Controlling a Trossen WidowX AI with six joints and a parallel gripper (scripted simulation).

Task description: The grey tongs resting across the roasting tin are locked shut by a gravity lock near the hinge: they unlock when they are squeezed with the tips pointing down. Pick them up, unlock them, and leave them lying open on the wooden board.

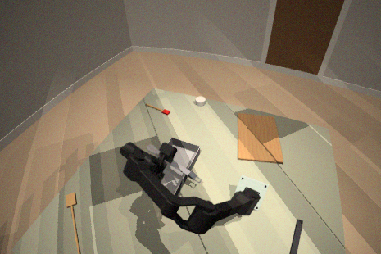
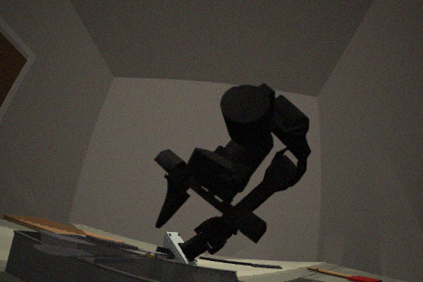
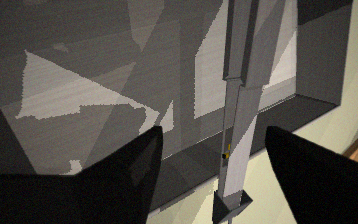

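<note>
Now: the roasting tin 1 cm ahead of my gripper tip, 5 cm to the right of it and 7 cm below it. Round my gripper tip: dark bar: 61 cm behind, 11 cm to the left, 10 cm below; then wooden board: 30 cm behind, 47 cm to the right, 9 cm below.
</note>
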